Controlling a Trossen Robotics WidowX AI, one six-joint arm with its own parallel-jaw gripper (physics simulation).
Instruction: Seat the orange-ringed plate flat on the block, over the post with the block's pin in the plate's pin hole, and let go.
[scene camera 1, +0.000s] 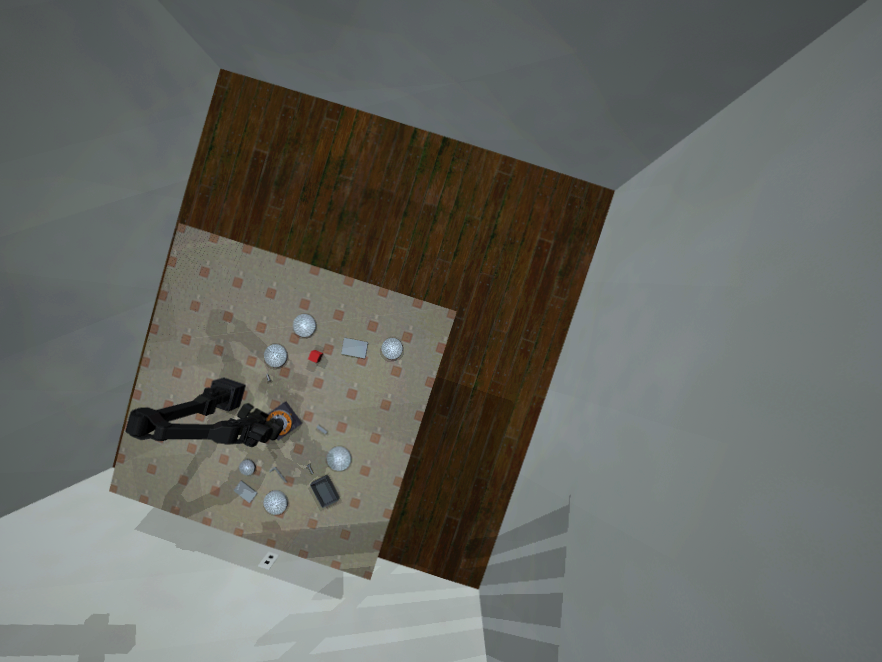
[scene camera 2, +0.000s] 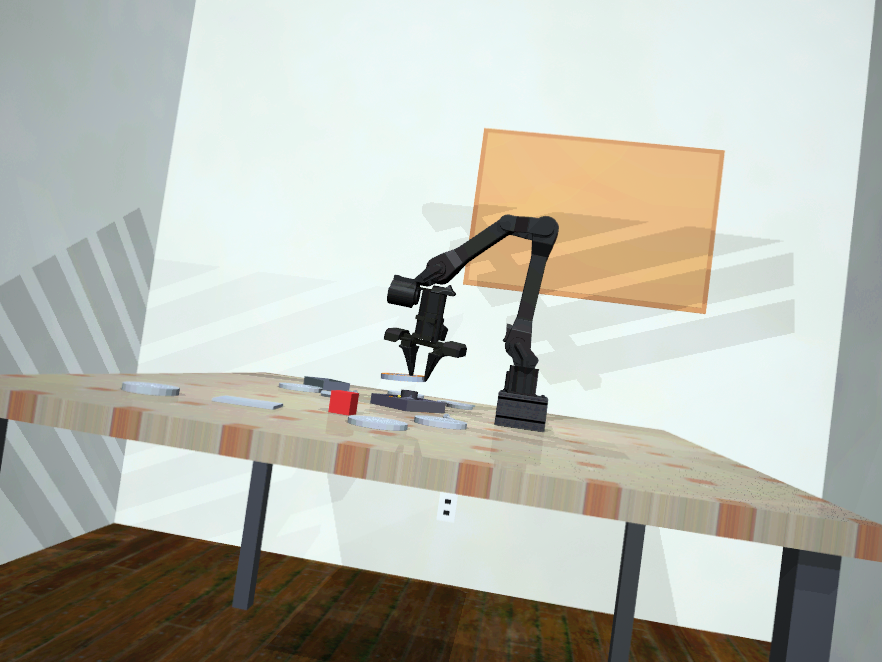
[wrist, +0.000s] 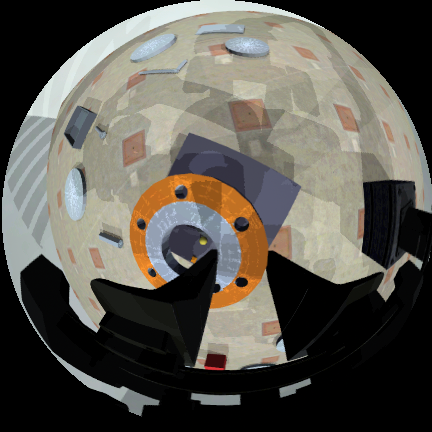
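Seen in the pictures: gripper, fingertip midpoint: (scene camera 1: 272, 418) (scene camera 2: 418, 378) (wrist: 241, 255); arm's base at its link origin: (scene camera 1: 222, 395) (scene camera 2: 520, 393) (wrist: 405, 226).
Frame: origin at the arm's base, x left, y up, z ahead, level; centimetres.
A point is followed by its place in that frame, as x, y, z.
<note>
The orange-ringed plate (scene camera 1: 288, 428) @(-7.6, 0.2, 31.1) (scene camera 2: 398, 376) @(-0.8, 0.1, 27.5) (wrist: 231, 235) @(-6.7, 0.7, 23.4) looks about level and hangs above the dark block (scene camera 1: 295, 419) @(-5.3, -5.0, 31.2) (scene camera 2: 408, 404) @(0.7, -5.7, 24.3) (wrist: 272, 195) @(-7.9, -4.8, 19.4), with a visible gap in scene view 2. My gripper (scene camera 2: 418, 376) @(-5.0, 0.0, 23.2) (wrist: 241, 255) @(-5.0, 0.0, 23.2) is shut on the plate's rim; one fingertip reaches into its centre hole. The block's short dark post (scene camera 2: 408, 393) @(-5.7, -3.7, 25.1) stands below the plate; the plate hides it in the wrist view. Through the centre hole show the yellow pin (wrist: 203, 241) @(-5.3, -4.3, 26.9) and a small orange mark (wrist: 194, 259) @(-3.5, -4.7, 28.7). The plate sits offset from the block, whose far part is uncovered in the wrist view.
A red cube (scene camera 1: 315, 356) @(24.6, -3.2, 35.4) (scene camera 2: 343, 402) @(26.4, -5.1, 34.4) (wrist: 215, 361) @(22.4, -4.9, 34.1), a dark tray (scene camera 1: 324, 491) @(-35.9, -7.0, 49.6) (wrist: 80, 127) @(-30.8, -4.8, 46.0), a small grey cylinder (scene camera 1: 322, 429) @(-7.5, -6.2, 43.5) (wrist: 111, 238) @(-7.9, -6.2, 42.1) and several pale discs, one of them a large disc (scene camera 1: 339, 458) @(-18.9, -6.3, 53.5) (wrist: 75, 194) @(-18.4, -6.3, 51.4), lie around the block. The arm's base (scene camera 1: 227, 393) @(1.7, 0.9, 2.7) (scene camera 2: 520, 411) @(4.8, -3.6, 0.0) stands nearby.
</note>
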